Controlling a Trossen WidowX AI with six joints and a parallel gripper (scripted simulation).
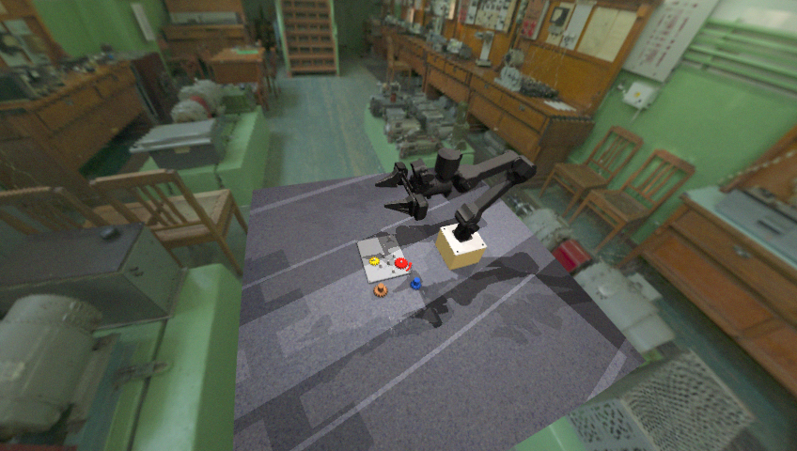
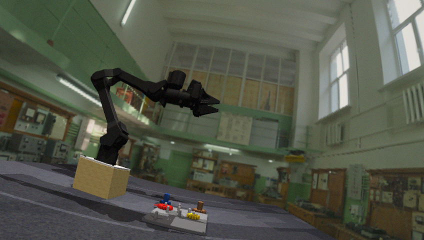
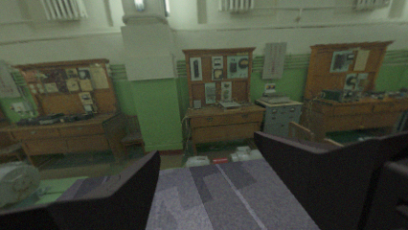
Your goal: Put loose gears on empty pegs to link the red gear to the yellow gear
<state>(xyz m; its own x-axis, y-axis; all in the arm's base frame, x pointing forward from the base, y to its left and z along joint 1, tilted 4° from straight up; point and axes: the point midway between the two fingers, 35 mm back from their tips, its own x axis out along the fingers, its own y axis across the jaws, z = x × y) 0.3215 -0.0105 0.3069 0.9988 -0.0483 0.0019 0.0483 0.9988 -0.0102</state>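
The blue gear is 130 mm behind my gripper tip, 80 mm to the left of it and 390 mm below it. Round my gripper tip: yellow gear (20 mm behind, 70 mm to the right, 390 mm below); brown gear (60 mm to the left, 390 mm below); red gear (110 mm behind, 20 mm to the right, 390 mm below).
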